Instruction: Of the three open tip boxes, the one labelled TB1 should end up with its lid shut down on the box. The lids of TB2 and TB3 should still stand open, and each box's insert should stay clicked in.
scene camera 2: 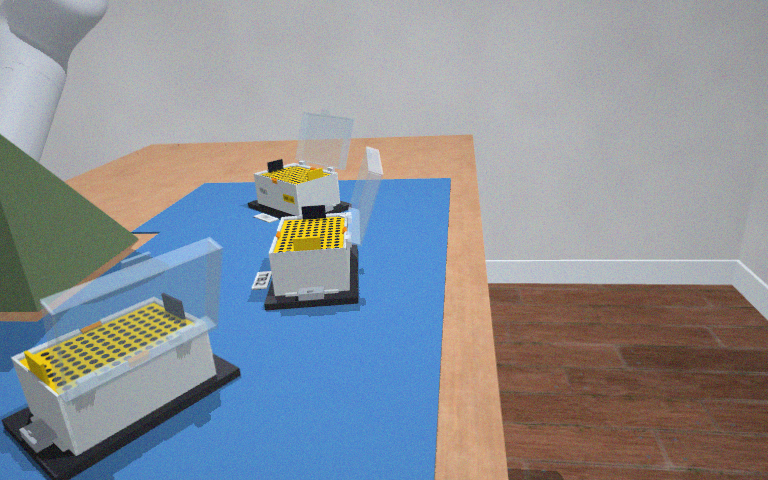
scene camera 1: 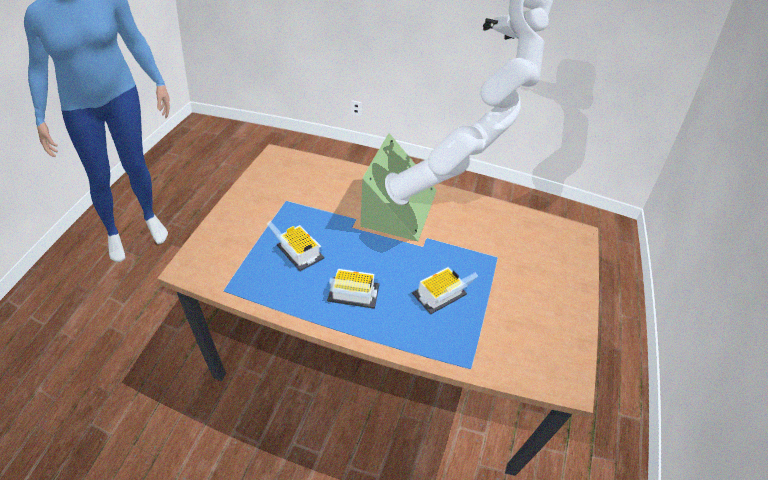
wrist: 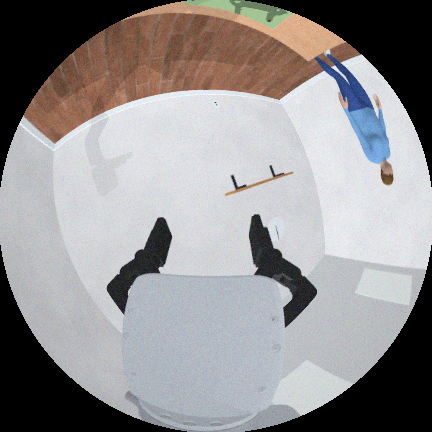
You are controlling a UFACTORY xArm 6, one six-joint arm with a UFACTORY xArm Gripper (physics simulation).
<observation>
The pictures show: the gripper and a blue mat.
</observation>
